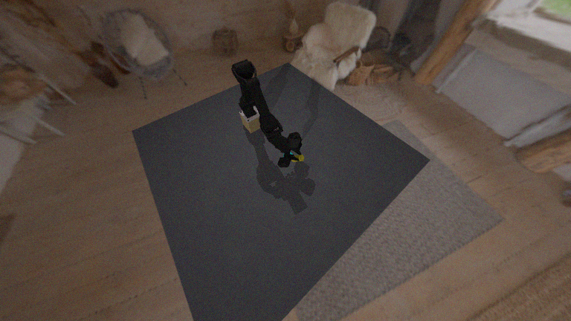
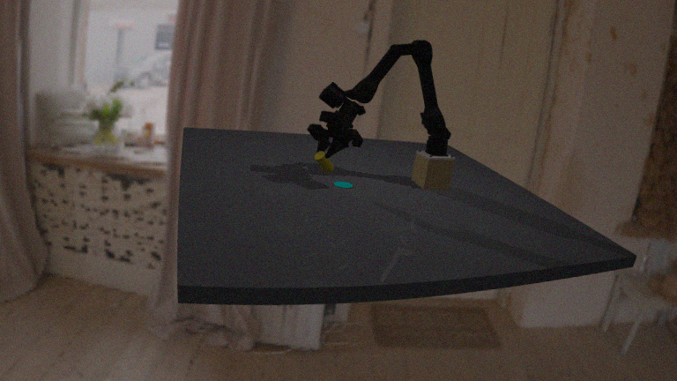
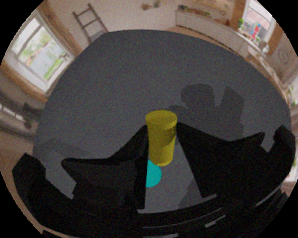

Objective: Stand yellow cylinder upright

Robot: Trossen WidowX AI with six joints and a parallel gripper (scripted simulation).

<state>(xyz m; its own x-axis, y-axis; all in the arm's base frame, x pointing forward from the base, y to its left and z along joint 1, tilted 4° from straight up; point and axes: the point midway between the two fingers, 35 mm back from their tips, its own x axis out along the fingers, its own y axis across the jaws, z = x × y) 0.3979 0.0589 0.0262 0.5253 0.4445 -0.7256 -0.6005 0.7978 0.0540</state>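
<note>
Right now my gripper tip is 90 mm above the cyan circle, 80 mm past it and 10 mm to the left of it. From my gripper tip the other things lie so: yellow cylinder 20 mm below, 10 mm to the right, 10 mm behind.
</note>
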